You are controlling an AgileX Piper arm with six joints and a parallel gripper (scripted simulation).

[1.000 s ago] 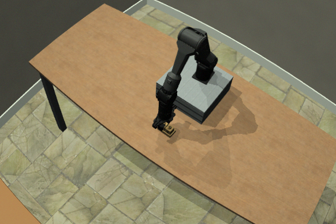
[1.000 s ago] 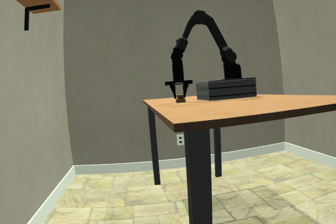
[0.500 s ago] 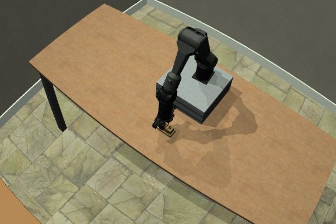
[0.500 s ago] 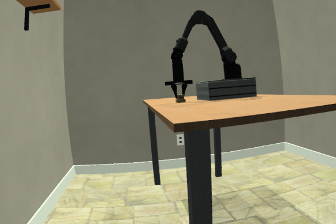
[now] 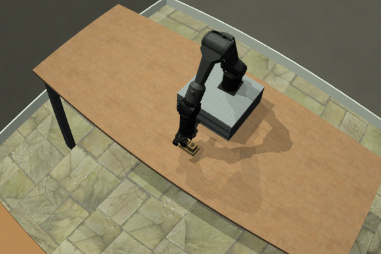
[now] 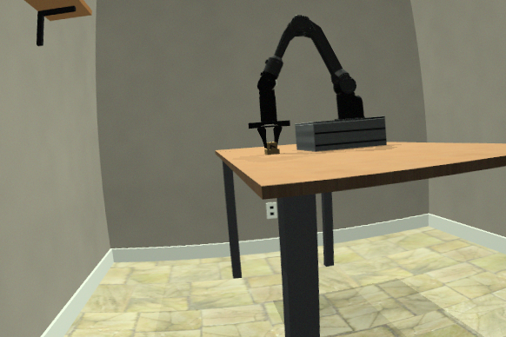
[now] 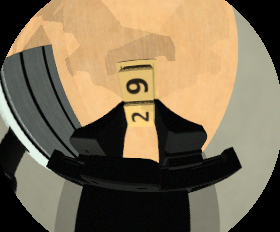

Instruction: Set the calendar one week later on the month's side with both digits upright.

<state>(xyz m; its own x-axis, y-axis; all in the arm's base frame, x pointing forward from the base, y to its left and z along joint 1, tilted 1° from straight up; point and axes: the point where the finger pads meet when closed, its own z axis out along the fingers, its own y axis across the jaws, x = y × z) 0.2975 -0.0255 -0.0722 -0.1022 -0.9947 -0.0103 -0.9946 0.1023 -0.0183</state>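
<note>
Now: the tan calendar tray 20 mm to the left of my hand and 20 mm below it. The rest, counted from my hand: digit cube: 30 mm to the left; then wooden cube: right at my hand.
</note>
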